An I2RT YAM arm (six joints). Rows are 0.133 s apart.
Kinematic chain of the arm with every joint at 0, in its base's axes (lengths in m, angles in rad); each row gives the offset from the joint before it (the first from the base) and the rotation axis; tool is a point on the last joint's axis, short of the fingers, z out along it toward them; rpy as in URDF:
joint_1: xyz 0 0 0.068 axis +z
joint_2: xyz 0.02 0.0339 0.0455 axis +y
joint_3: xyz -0.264 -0.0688 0 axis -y
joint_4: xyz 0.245 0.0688 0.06 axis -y
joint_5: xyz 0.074 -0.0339 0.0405 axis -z
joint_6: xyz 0.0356 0 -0.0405 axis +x
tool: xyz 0 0 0 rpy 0 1.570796 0
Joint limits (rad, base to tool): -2.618..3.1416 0..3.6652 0..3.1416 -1.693..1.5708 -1.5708..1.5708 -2.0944..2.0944
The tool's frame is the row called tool.
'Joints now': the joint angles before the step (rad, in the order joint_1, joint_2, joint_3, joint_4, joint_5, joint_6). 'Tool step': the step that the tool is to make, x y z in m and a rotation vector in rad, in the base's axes. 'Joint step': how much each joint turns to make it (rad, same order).
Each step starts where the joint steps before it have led.
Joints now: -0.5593 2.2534 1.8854 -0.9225 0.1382 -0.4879
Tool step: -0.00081 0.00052 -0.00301 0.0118 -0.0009 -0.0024
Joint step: -0.0007 0.0002 -0.0108 0.0049 -0.0096 0.0045
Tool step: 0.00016 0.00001 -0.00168 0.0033 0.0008 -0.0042
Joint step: 0.0001 0.0030 -0.0014 0.0013 -0.0011 0.0048
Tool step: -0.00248 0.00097 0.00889 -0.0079 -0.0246 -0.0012
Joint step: -0.0015 -0.0277 -0.0132 0.0104 -0.0062 0.0015
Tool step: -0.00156 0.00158 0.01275 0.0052 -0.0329 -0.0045
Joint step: -0.0004 -0.0264 0.0049 -0.0074 -0.0197 0.0106
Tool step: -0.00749 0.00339 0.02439 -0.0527 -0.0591 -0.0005
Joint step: -0.0015 -0.0774 -0.0381 0.0393 0.0119 -0.0056
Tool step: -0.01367 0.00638 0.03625 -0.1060 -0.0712 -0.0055
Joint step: -0.0004 -0.1162 -0.0541 0.0572 0.0485 -0.0184
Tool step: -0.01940 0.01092 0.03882 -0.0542 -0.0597 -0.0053
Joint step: -0.0016 -0.1162 -0.0259 -0.0102 0.0137 -0.0042
